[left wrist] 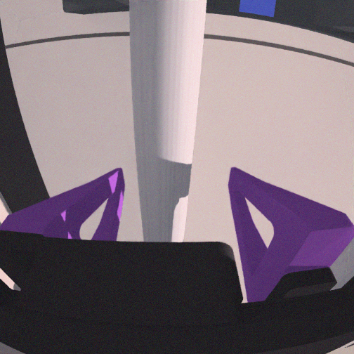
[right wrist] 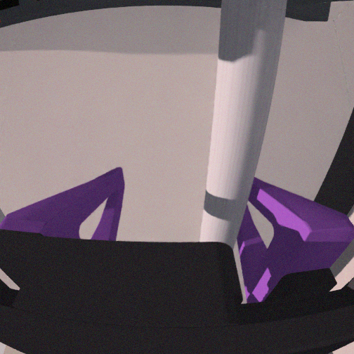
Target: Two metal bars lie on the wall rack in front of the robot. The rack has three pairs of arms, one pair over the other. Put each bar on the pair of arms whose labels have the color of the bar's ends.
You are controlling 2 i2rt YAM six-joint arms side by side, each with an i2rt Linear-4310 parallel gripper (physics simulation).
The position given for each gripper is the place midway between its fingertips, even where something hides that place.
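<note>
There's a wall (right wrist: pixel 92 92) to be seen, and the left wrist view has that wall (left wrist: pixel 273 113) as well. As for the grippers, you'd see the left gripper (left wrist: pixel 176 175) and the right gripper (right wrist: pixel 176 175).
</note>
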